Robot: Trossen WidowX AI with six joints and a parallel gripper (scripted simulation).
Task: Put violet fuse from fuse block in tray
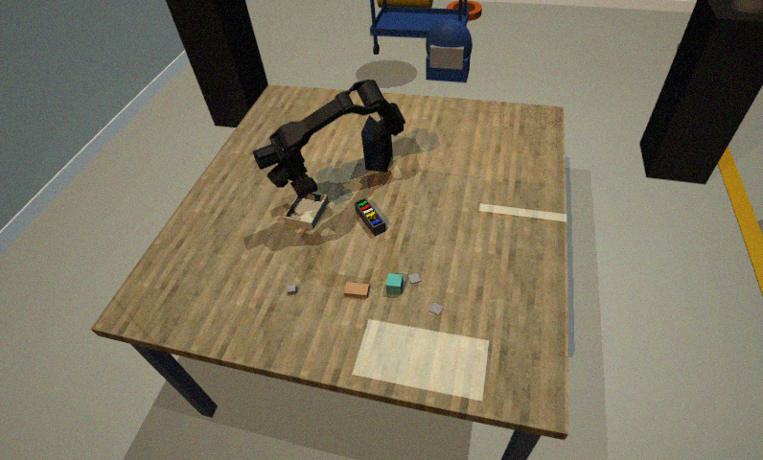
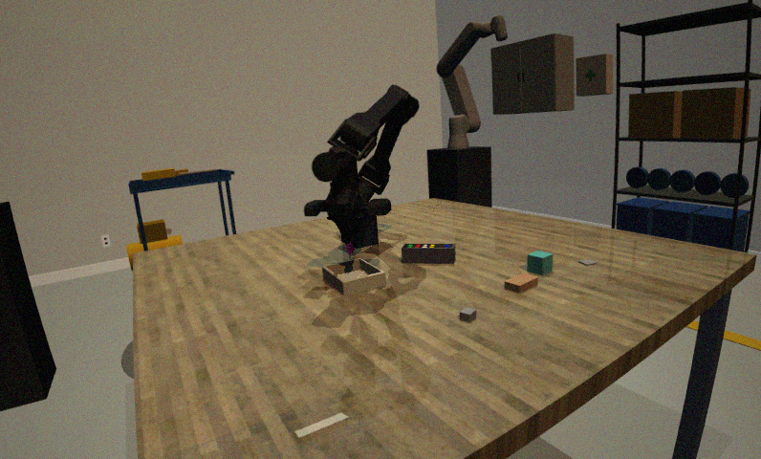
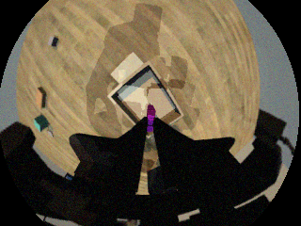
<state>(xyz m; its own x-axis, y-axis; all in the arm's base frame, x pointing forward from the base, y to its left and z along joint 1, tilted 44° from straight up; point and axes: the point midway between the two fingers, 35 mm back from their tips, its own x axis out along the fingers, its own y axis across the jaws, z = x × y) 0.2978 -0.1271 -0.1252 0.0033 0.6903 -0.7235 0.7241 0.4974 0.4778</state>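
The tray is 8 cm below my gripper tip. The rest, counted from my gripper tip: violet fuse 1 cm below.
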